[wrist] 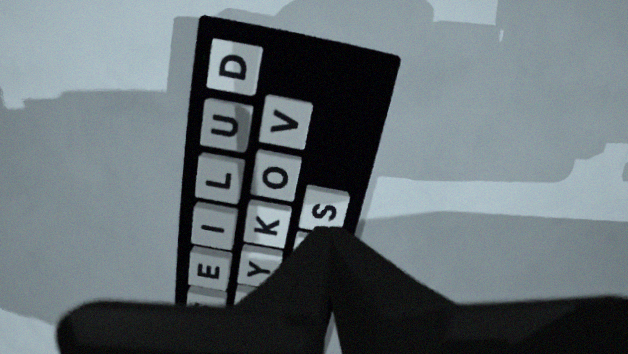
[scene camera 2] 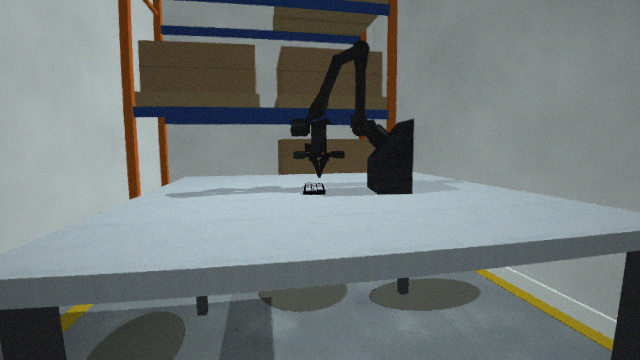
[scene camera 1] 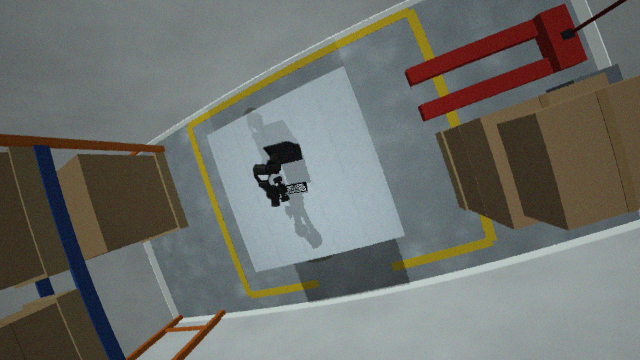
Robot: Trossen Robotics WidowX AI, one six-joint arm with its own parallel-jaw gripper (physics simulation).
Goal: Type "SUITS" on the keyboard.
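Frame: origin at the arm's base, x ahead, y left, z up, level; metres.
Seen in the pictures: gripper, fingertip midpoint: [wrist: 327,239] [scene camera 2: 319,177] [scene camera 1: 286,187]; arm's base, link origin: [scene camera 2: 384,141] [scene camera 1: 275,155].
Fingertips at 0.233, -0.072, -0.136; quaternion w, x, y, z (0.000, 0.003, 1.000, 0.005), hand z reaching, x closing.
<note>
Offsets run from my fingertips to a thing's top centre, as dx, dy, dz. Level surfaces: height alone.
A small black keyboard @(+0.028, +0.043, -0.023) [scene camera 1: 297,188] [scene camera 2: 314,189] [wrist: 350,110] with white letter keys lies on the table. In the wrist view the S key @(+0.000, +0.002, -0.023) [wrist: 324,209] shows just ahead of the fingertips, with the U key @(+0.035, -0.031, -0.023) [wrist: 225,125] and the I key @(+0.043, +0.009, -0.023) [wrist: 214,227] farther left. The T key does not show there; the fingers and the view's edge hide part of the keyboard. My gripper [scene camera 2: 319,176] [wrist: 327,239] is shut and empty. It points down, a little above the keyboard, its tips overlapping the near edge of the S key in the wrist view.
The white table @(dz -0.039) [scene camera 1: 350,200] [scene camera 2: 320,230] bears the arm's black base [scene camera 1: 285,152] [scene camera 2: 392,162], beside the keyboard. Around the table are a rack [scene camera 1: 57,200] [scene camera 2: 129,100] with cardboard boxes, a red pallet jack [scene camera 1: 562,37] and stacked cardboard boxes [scene camera 1: 585,160]. Arm shadows fall across the table.
</note>
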